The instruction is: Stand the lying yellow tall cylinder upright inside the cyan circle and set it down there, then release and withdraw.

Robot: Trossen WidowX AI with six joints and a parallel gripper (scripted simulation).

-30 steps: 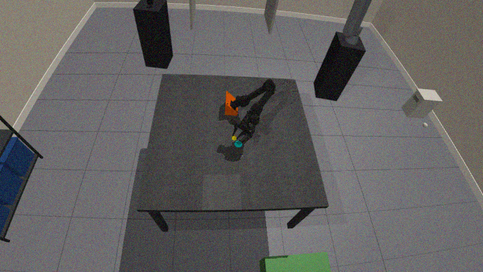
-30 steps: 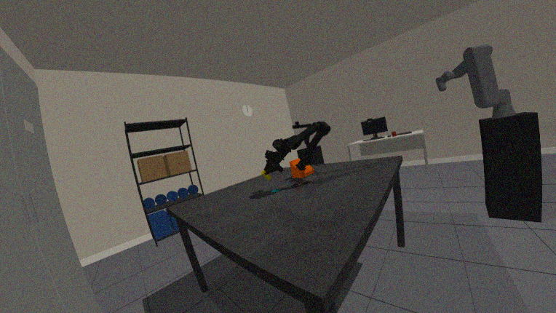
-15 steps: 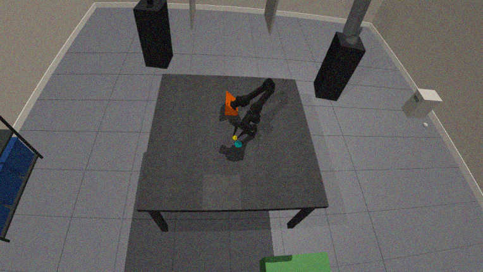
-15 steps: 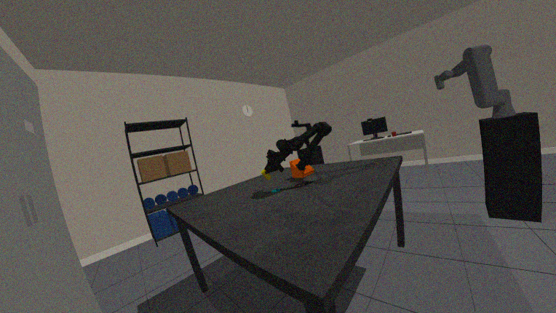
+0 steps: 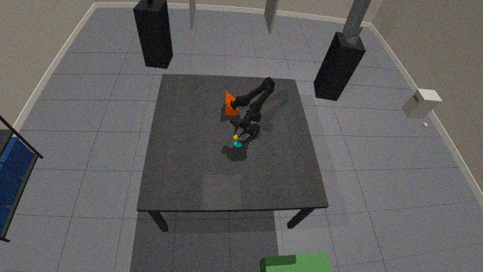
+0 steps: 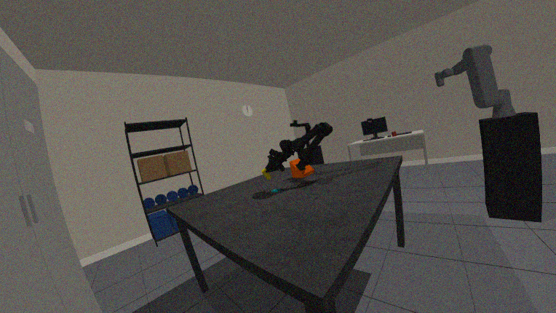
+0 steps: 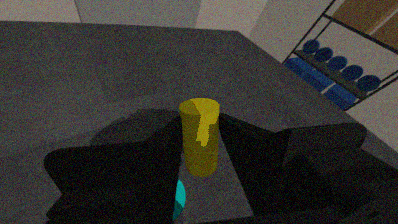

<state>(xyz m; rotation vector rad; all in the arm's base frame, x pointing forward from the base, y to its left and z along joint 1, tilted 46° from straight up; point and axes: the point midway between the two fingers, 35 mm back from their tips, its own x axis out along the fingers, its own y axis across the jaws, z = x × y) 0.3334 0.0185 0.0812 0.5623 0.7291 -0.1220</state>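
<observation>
My gripper tip is 13 cm above the cyan circle, 3 cm to the right of it and 3 cm past it. From my gripper tip the other things lie so: yellow tall cylinder (2 cm below, 1 cm behind).
</observation>
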